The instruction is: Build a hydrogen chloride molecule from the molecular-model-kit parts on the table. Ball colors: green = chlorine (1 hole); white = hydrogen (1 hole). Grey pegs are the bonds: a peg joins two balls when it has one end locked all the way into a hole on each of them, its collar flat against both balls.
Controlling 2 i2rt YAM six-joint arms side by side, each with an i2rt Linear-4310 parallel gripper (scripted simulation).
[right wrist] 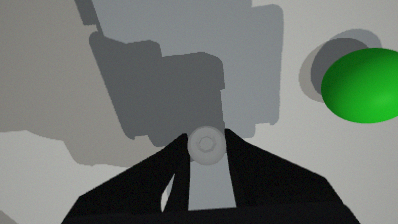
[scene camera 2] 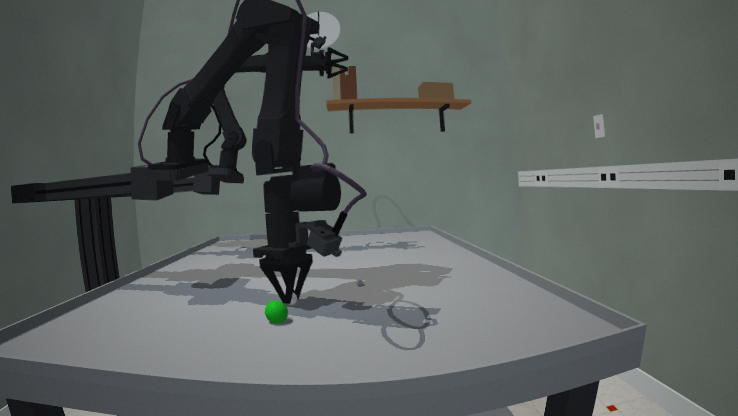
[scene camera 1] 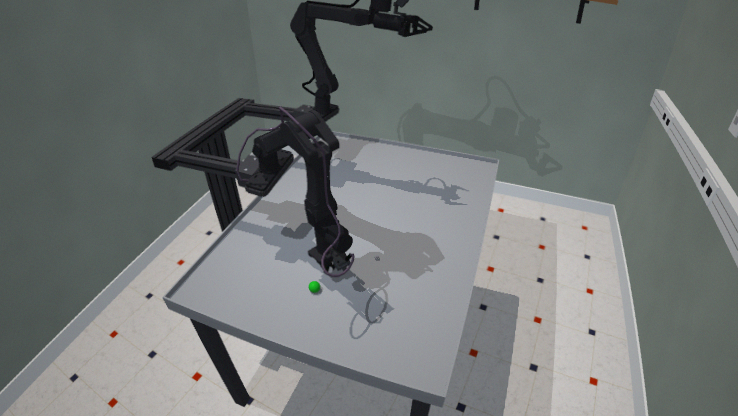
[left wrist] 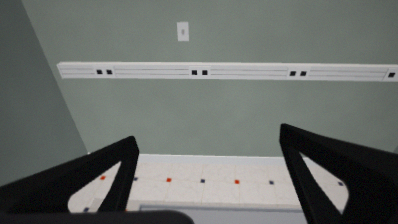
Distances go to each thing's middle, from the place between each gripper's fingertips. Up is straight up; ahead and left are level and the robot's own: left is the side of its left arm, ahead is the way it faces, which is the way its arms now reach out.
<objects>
My right hand (scene camera 2: 290,301) is right at the white ball (right wrist: 206,145).
Right now my left hand (scene camera 2: 348,63) is 180 mm past the white ball, 630 mm to the left of it and 620 mm above it.
</objects>
